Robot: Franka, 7 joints.
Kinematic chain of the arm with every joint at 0, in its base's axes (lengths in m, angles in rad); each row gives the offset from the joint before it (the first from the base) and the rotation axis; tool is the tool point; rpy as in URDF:
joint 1: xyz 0 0 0.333 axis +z
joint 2: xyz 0 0 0 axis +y
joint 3: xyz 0 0 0.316 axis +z
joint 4: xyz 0.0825 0 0 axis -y
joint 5: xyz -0.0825 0 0.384 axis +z
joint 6: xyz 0 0 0 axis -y
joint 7: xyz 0.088 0 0 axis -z
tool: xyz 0 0 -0.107 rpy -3.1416 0 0
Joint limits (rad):
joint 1: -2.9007..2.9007
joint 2: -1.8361..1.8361
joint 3: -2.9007..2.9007
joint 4: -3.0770..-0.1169
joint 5: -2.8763..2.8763
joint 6: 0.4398..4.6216
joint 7: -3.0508..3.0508
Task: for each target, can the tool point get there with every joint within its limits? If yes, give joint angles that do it. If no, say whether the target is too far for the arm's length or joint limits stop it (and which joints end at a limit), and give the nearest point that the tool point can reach.
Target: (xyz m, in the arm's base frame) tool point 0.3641 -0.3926 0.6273
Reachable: yes | joints -2.4000 -0.6546 1.4059 -2.0939 0.7939 3.5155 -2.2386
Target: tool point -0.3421 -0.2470 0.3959
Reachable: yes | joints -0.0504 0.4848 -2.4309 -2.6625 0.3944 2.6256 -2.5662
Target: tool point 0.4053 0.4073 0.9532
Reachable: yes | joints -1.9548 -0.9852 0.7274 -0.5776 0.6646 2.2459 1.7857
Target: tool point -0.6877 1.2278 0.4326
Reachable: no: too far | nearest point -0.4182 0.7466 0.3936 | short by 0.553 m
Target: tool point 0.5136 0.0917 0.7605
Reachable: yes | joints 1.2986 1.3641 -2.1249 -1.7914 -1.8958 1.9004 0.1434
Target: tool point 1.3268 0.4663 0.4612
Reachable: no: too far | nearest point 0.8060 0.2833 0.4109 | short by 0.554 m
